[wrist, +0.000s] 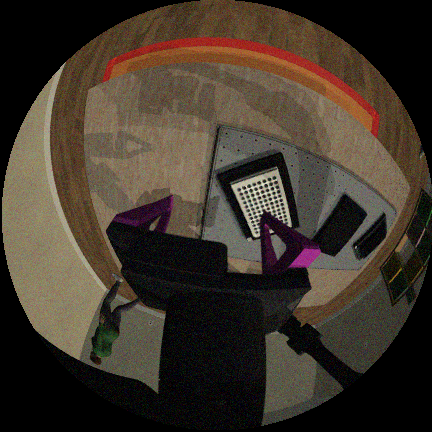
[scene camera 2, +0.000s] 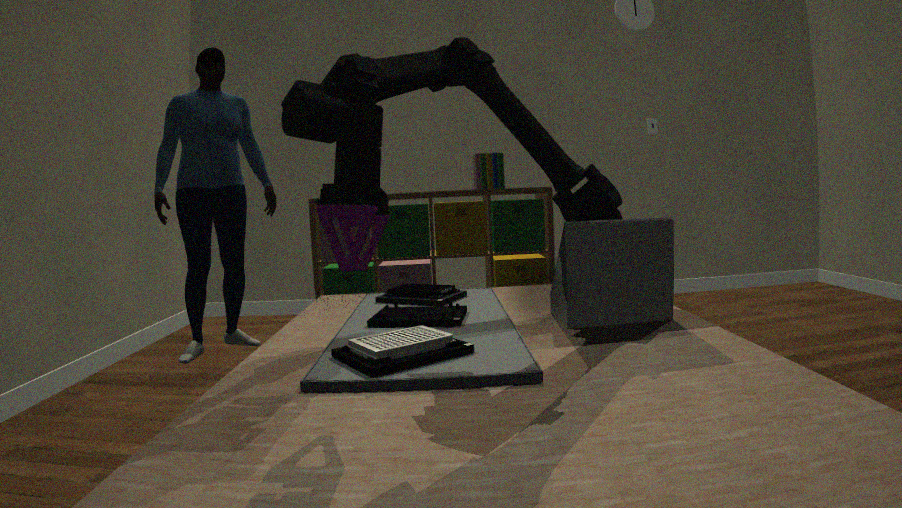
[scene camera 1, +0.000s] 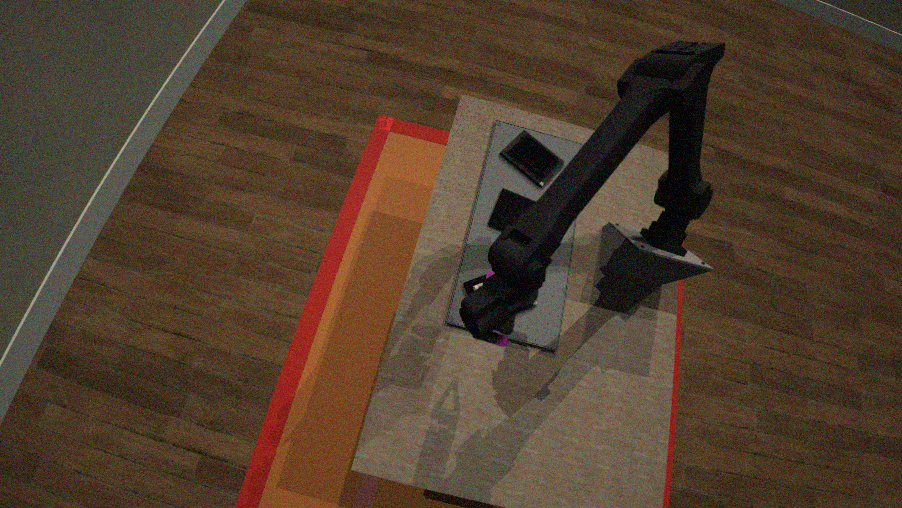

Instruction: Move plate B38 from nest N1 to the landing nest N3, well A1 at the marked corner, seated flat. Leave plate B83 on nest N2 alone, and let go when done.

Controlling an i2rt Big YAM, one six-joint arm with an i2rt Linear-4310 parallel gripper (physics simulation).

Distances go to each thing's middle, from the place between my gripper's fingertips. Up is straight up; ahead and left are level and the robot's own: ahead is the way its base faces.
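Black holder with white grid [scene camera 2: 405,342]: my gripper 80 mm to the left of it, 40 mm past it, 110 mm above it.
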